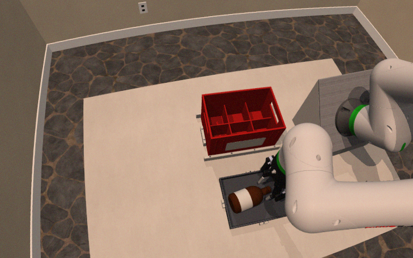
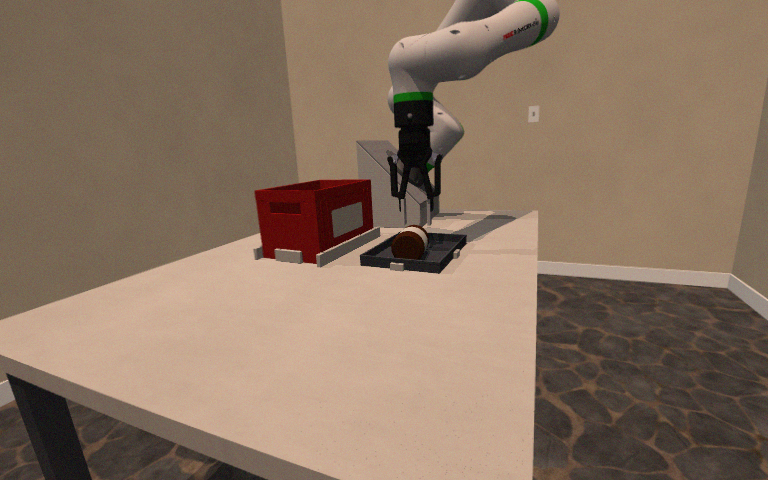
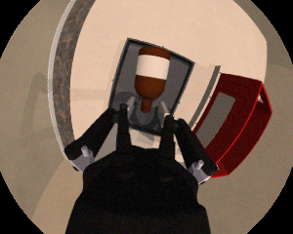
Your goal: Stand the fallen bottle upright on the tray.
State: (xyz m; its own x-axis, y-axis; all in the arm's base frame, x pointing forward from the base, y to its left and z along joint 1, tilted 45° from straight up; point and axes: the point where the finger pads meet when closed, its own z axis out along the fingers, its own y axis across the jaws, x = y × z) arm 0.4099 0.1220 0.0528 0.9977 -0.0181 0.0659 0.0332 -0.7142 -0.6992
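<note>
The brown bottle is 5 cm ahead of my hand and 6 cm below it. The rest, counted from my hand: red crate 1 cm behind, 27 cm to the right, 2 cm below; dark grey tray 2 cm ahead, 9 cm below.
</note>
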